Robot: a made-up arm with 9 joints.
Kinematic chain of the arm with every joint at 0, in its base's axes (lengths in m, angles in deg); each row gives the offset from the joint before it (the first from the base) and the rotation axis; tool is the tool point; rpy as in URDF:
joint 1: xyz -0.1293 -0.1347 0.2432 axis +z
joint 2: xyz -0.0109 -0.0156 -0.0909 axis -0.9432 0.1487 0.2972
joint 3: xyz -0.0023 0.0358 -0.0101 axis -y
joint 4: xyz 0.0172 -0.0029 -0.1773 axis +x
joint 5: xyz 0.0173 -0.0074 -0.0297 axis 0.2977 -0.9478 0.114
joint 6: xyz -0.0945 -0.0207 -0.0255 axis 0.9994 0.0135 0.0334
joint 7: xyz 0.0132 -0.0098 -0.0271 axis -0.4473 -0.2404 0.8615
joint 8: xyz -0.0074 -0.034 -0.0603 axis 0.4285 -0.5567 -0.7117
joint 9: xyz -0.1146 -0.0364 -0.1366 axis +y
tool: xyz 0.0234 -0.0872 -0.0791 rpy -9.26 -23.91 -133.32
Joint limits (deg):
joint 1: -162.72..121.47
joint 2: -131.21..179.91
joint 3: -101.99..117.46
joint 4: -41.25..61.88
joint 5: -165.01..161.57
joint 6: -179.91..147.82
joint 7: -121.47..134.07
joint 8: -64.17..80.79
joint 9: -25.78..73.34
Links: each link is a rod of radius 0.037 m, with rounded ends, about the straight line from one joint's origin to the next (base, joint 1, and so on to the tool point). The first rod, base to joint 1, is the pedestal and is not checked.
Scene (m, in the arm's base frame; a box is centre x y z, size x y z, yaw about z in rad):
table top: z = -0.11
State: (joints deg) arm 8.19 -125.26 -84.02 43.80 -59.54 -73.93 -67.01 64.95 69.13
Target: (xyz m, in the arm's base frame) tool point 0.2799 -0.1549 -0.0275
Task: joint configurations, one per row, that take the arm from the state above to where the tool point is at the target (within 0.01 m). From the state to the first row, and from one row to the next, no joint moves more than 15 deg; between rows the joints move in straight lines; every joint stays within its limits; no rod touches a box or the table.
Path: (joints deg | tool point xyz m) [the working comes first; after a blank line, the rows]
Joints at the target: -66.53 -108.98 -12.72 50.60 -78.73 -127.52 -57.64 80.79 54.30
Straight joint move there: clear.

1: -4.26 -122.55 -72.14 44.93 -62.74 -82.86 -65.45 67.59 66.66 | -0.5413 0.1435 0.1411
2: -16.72 -119.83 -60.25 46.07 -65.94 -91.79 -63.89 70.23 64.19 | -0.3520 0.2980 0.1296
3: -29.17 -117.12 -48.37 47.20 -69.14 -100.73 -62.32 72.87 61.72 | -0.1138 0.3387 0.1021
4: -41.62 -114.41 -36.48 48.33 -72.33 -109.66 -60.76 75.51 59.24 | 0.1085 0.2553 0.0621
5: -54.08 -111.69 -24.60 49.47 -75.53 -118.59 -59.20 78.15 56.77 | 0.2529 0.0728 0.0160
6: -66.53 -108.98 -12.72 50.60 -78.73 -127.52 -57.64 80.79 54.30 | 0.2799 -0.1548 -0.0275

